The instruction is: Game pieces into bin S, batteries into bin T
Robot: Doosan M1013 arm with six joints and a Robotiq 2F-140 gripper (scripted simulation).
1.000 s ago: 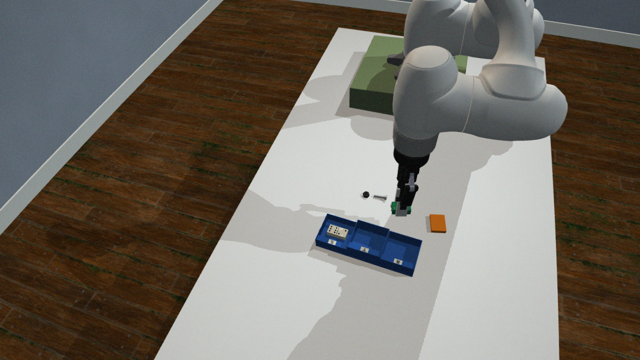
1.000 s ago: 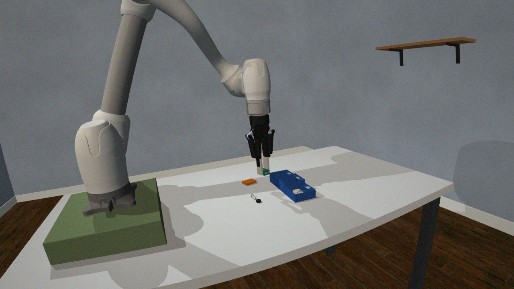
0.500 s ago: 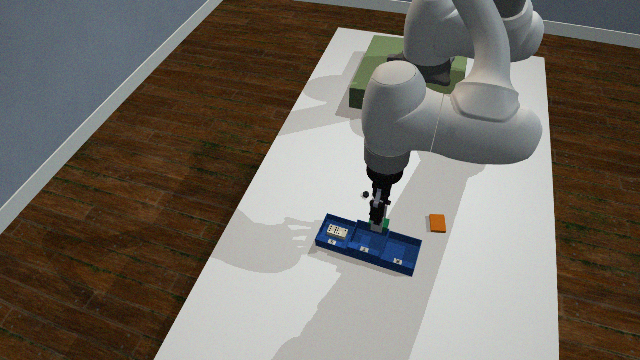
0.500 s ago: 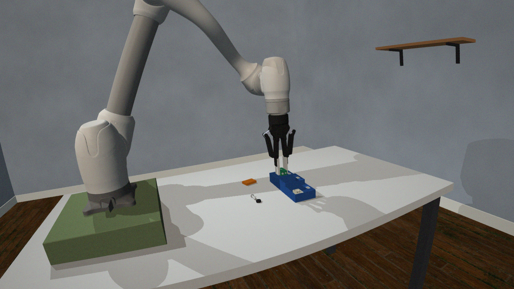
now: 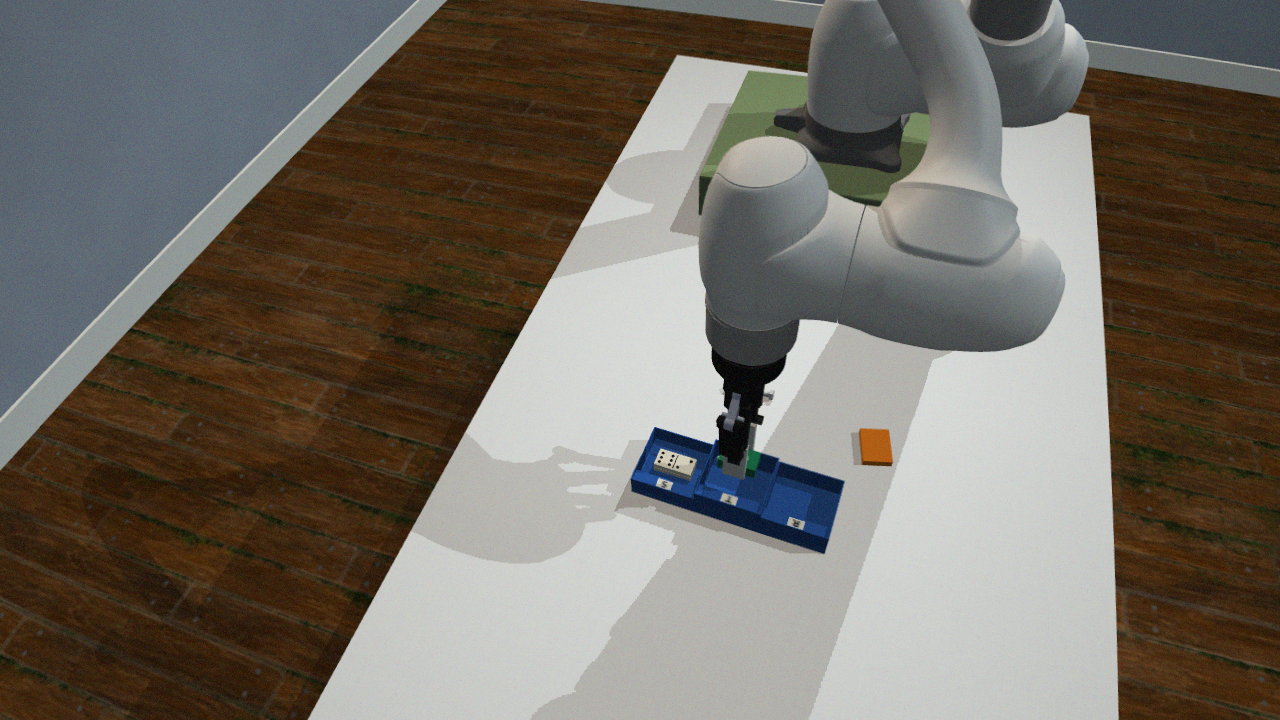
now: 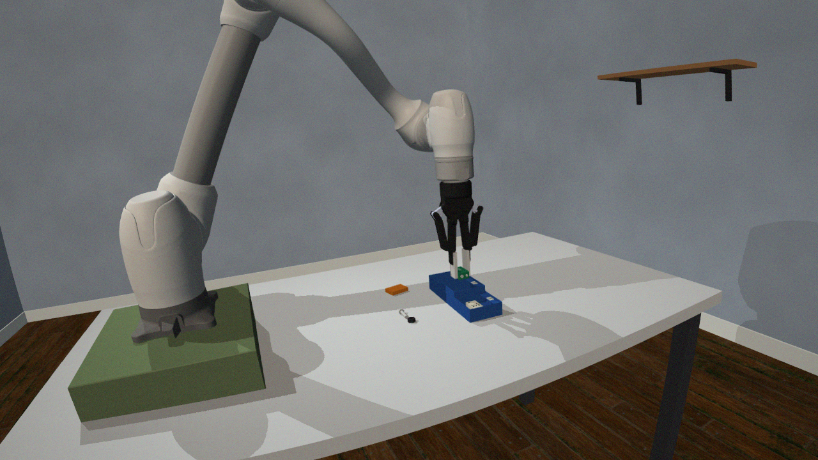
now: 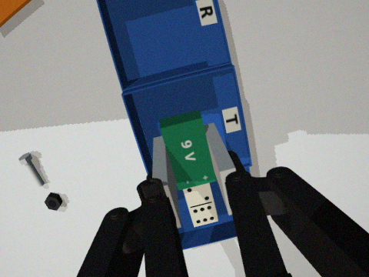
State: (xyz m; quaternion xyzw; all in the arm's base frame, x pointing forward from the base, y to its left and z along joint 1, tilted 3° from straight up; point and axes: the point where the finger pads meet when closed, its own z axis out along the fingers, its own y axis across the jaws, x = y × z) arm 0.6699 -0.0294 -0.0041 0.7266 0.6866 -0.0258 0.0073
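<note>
The blue three-compartment bin is 8 cm below my hand. From my hand the other things lie so: grey bolt: 16 cm behind, 10 cm below; green 9 V battery: 1 cm to the right, 3 cm below; cream domino: 1 cm behind, 8 cm to the right, 8 cm below.
</note>
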